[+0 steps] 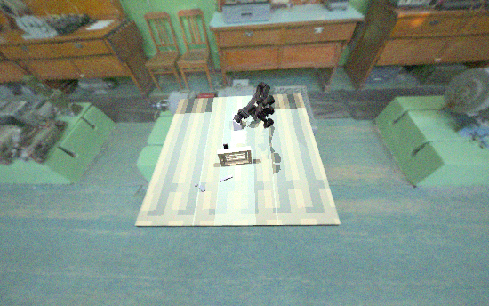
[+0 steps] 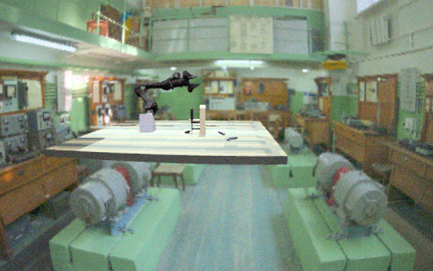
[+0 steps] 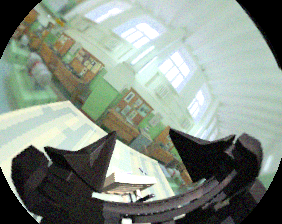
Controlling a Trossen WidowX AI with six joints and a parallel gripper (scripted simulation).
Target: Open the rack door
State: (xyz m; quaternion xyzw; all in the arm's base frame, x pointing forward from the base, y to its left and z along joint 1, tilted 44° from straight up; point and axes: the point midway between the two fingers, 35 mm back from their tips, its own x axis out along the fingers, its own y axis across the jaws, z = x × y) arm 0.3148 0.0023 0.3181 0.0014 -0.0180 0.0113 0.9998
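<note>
Now: gripper tip 10 mm short of the black upright handle, 250 mm to the left of it and 260 mm above it. The rest, counted from my gripper tip: grey part 300 mm ahead, 390 mm to the right, 360 mm below.
</note>
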